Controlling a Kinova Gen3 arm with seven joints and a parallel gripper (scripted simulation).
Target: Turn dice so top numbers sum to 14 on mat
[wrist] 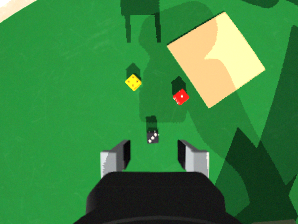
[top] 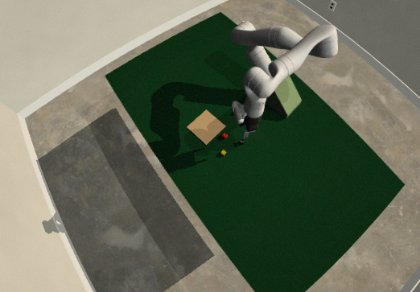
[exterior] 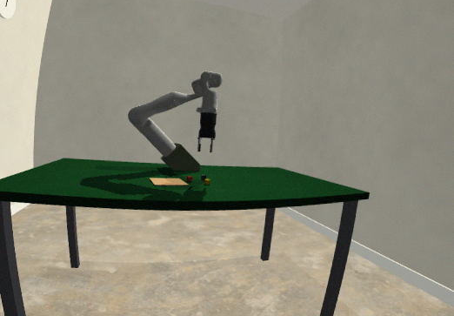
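My gripper is now 140 mm above the black die. The rest, counted from my hand: yellow die: 100 mm ahead, 10 mm to the right, 140 mm below; tan mat: 80 mm ahead, 180 mm to the right, 150 mm below; red die: 40 mm ahead, 70 mm to the right, 140 mm below.
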